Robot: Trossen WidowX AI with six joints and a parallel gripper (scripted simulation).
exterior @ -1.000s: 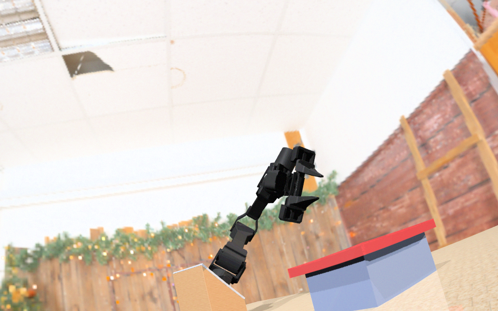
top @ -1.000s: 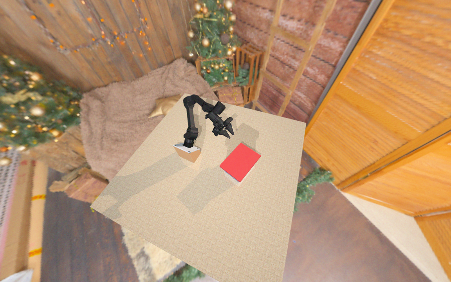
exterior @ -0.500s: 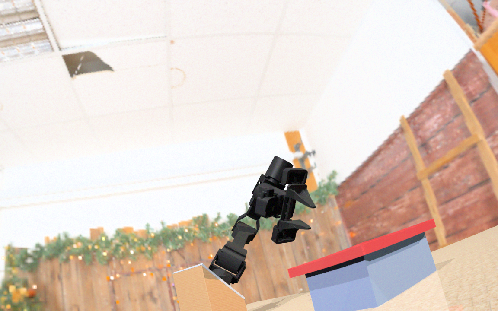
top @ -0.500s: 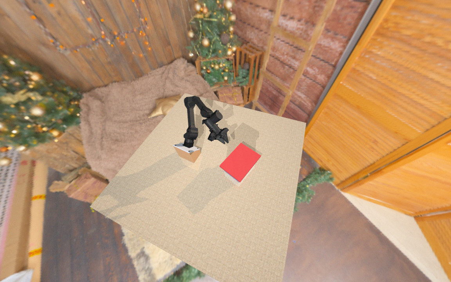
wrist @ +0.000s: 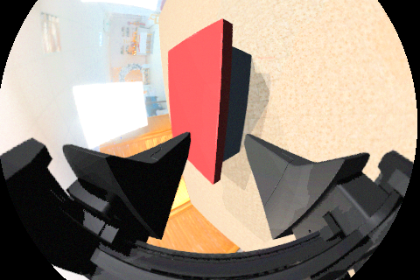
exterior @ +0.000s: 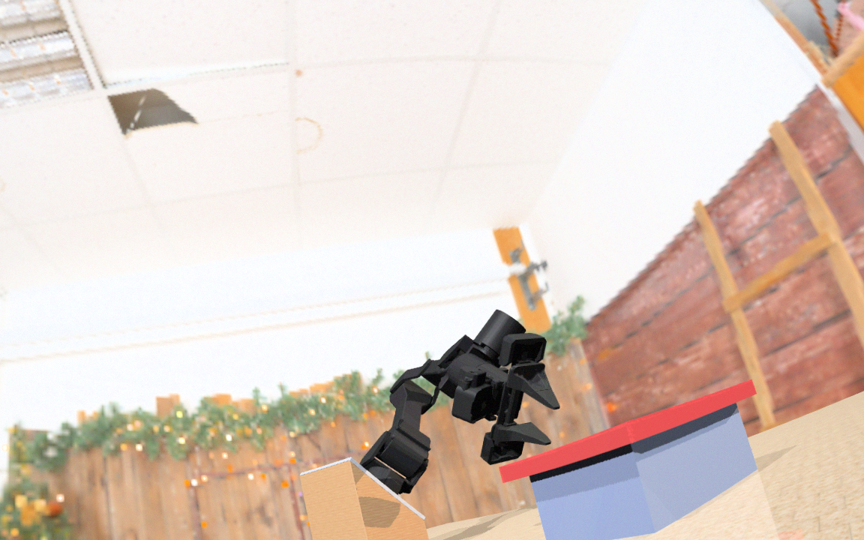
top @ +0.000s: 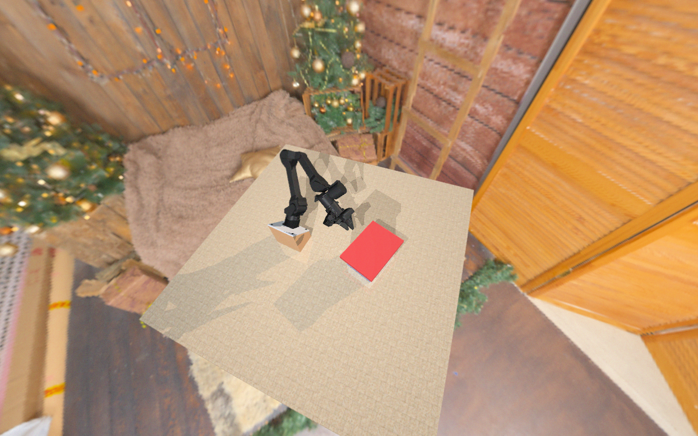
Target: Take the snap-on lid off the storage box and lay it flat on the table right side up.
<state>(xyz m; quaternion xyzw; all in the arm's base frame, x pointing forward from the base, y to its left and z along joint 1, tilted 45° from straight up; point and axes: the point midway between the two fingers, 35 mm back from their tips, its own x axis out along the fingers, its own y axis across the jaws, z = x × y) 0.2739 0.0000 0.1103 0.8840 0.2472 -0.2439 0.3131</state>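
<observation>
My gripper tip is 120 mm short of the red lid, 30 mm to the left of it and 40 mm above it. Round my gripper tip: pale blue storage box 120 mm ahead, 30 mm to the right, 90 mm below.
</observation>
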